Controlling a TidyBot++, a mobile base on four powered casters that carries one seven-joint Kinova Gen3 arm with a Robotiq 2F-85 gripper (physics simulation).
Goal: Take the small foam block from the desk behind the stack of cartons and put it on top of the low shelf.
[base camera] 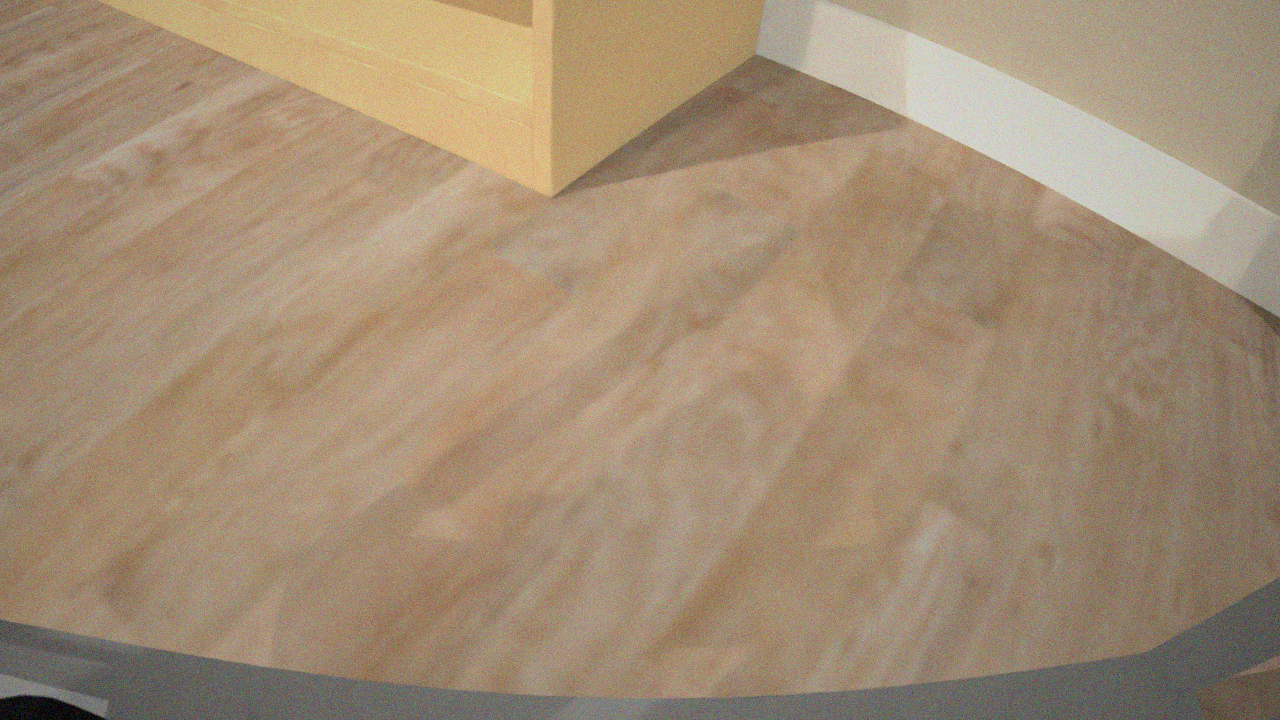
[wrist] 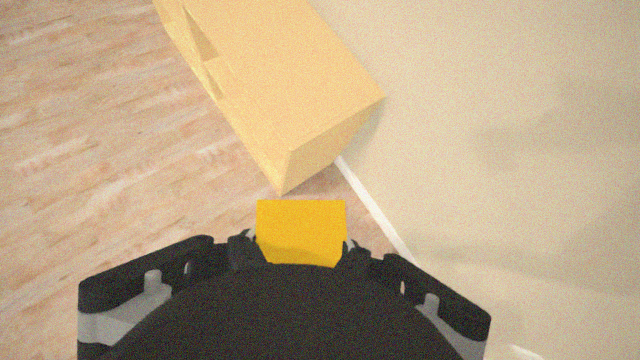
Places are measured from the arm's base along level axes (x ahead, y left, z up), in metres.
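Where they show: gripper, fingertip midpoint: (wrist: 300, 240).
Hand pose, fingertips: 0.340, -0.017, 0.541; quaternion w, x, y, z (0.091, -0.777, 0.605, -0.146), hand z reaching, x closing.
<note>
Each offset is from my fingertips to the top centre of the thing, as dx, dy, dz. "*": to the spot under its first point. Level surfaces: height alone.
My gripper (wrist: 300, 240) is shut on the small foam block @[-0.018, -0.004, +0.032] (wrist: 301, 230), a yellow-orange block held between the two fingertips in the wrist view. The low shelf (base camera: 644, 89) (wrist: 280, 65) is light yellow wood. In the wrist view its top board fills the upper middle, and its near corner lies just beyond the block in the picture. The block is apart from the shelf's top. In the base view the lower part of the shelf's front and its end panel show at the top. The desk and the cartons do not show in these views.
A beige wall (base camera: 1118, 71) (wrist: 525, 125) with a white baseboard @[* +0.318, -0.439, -0.893] (base camera: 1056, 147) (wrist: 375, 210) runs along the right, behind the shelf. The wooden floor @[dz -0.938] (base camera: 537, 402) (wrist: 100, 150) stretches in front of the shelf and past its near end.
</note>
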